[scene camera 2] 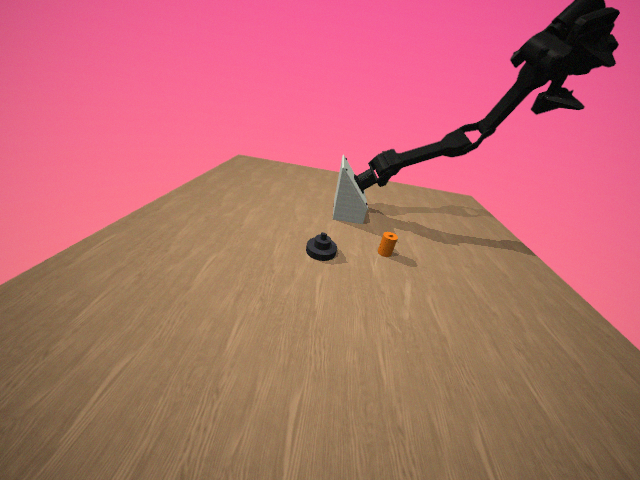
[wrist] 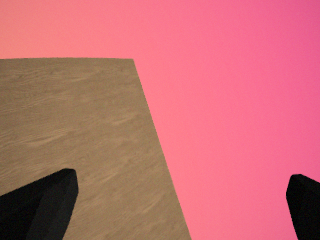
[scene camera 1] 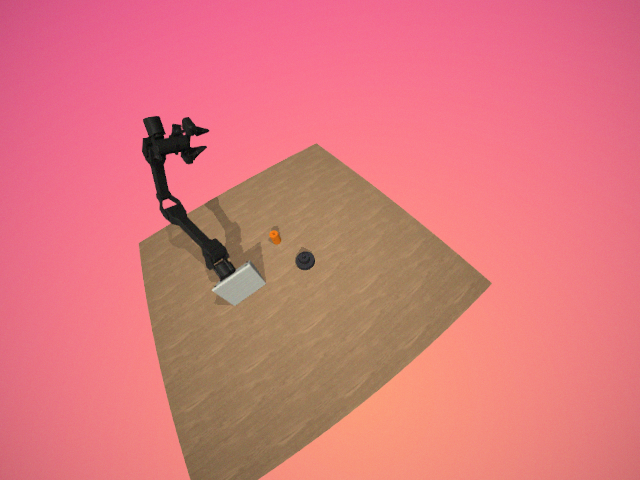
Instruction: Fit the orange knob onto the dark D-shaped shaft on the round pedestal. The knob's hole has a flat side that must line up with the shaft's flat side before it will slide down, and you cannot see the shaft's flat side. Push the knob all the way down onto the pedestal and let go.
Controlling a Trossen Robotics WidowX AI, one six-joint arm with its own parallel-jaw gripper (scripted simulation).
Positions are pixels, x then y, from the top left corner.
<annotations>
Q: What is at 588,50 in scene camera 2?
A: The gripper.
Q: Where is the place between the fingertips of the gripper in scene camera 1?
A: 207,138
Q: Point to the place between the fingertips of the gripper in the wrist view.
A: At 184,186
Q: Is the gripper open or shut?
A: Open.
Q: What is the gripper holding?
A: Nothing.
</annotations>
